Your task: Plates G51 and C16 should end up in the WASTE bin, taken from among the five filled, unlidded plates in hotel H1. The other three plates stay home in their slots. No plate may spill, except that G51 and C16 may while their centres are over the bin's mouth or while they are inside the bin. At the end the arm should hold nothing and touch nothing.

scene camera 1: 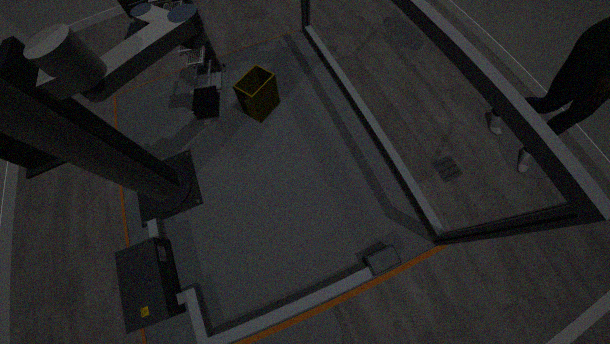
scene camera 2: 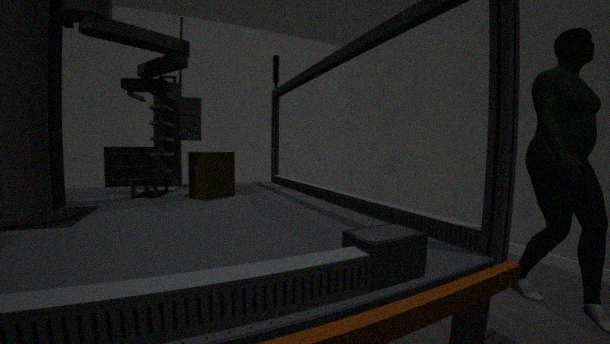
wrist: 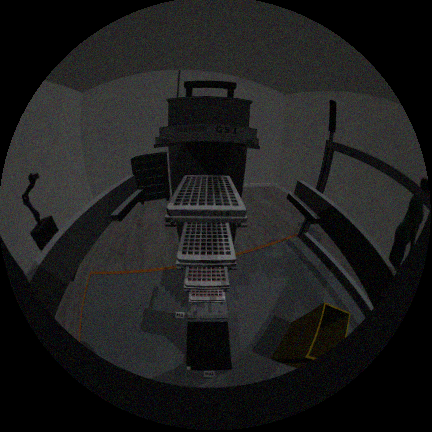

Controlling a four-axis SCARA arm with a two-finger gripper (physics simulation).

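Where they show: gripper, fingertip midpoint: (scene camera 2: 160, 99) (wrist: 217, 182); arm's base, origin of the base link: (scene camera 1: 168, 187) (scene camera 2: 34, 221).
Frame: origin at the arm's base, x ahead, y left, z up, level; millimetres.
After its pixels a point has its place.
Observation:
Hotel H1 (wrist: 207, 111) @(x 363, y 600, z 557 mm) (scene camera 2: 175, 132) @(x 409, y 587, z 317 mm) stands ahead in the wrist view. Plate G51 (wrist: 207, 134) @(x 331, y 475, z 511 mm), its label readable, sits in the top filled slot, slightly above the camera. C16 (wrist: 206, 194) @(x 341, y 512, z 442 mm) lies level one slot below it; its label is too dark to read. Three more plates (wrist: 206, 242) @(x 341, y 511, z 362 mm) (wrist: 206, 276) @(x 337, y 496, z 285 mm) (wrist: 206, 295) @(x 334, y 488, z 206 mm) lie level in the slots beneath. My gripper (wrist: 217, 182) @(x 341, y 473, z 470 mm) is open and empty, its fingers wide apart, in front of the hotel and clear of the plates. The arm hides much of it in scene camera 1. The yellow WASTE bin (scene camera 1: 261, 102) @(x 565, y 162, z 134 mm) (scene camera 2: 212, 175) @(x 562, y 159, z 115 mm) (wrist: 295, 342) @(x 512, y 267, z 131 mm) stands on the floor, right of the hotel.
A dark block (scene camera 1: 206, 102) @(x 309, y 341, z 73 mm) (wrist: 209, 345) @(x 306, y 371, z 73 mm) stands in front of the hotel's foot. A dark slatted unit (wrist: 151, 175) is behind left. A fence (scene camera 1: 370, 125) @(x 1006, y -119, z 56 mm) (scene camera 2: 385, 215) @(x 1004, y -391, z 30 mm) runs along the right side; a person (scene camera 1: 575, 85) (scene camera 2: 565, 150) is beyond it. A grey box (scene camera 1: 383, 259) @(x 749, y -665, z 88 mm) (scene camera 2: 385, 250) @(x 718, y -705, z 74 mm) stands at the front corner.

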